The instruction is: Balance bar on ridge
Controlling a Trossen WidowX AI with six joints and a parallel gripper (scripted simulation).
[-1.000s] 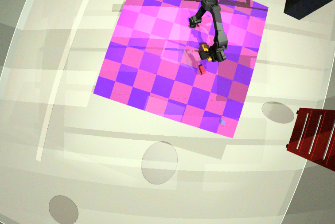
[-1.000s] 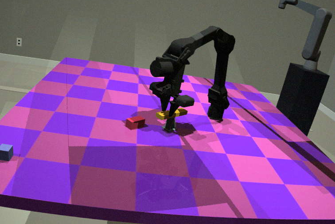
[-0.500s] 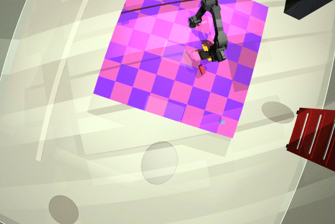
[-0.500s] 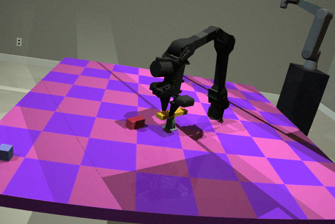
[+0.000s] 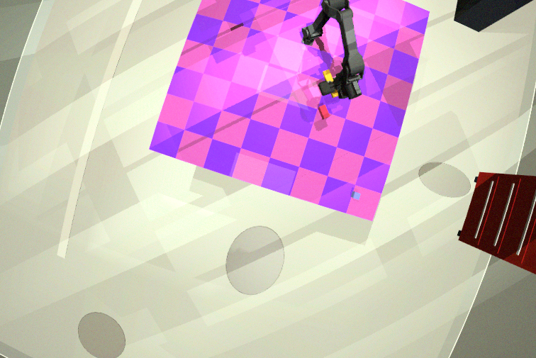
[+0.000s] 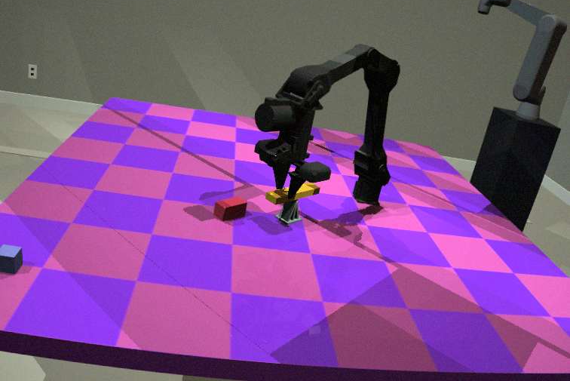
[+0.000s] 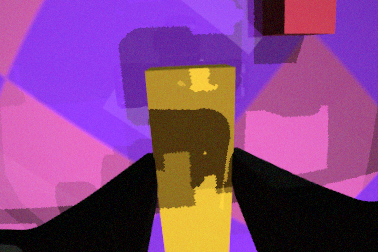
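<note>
The yellow bar lies 20 mm behind my gripper tip and 20 mm to the right of it. The rest, counted from my gripper tip: red block (110 mm ahead, 50 mm below); blue cube (480 mm ahead, 300 mm to the left, 50 mm below).
</note>
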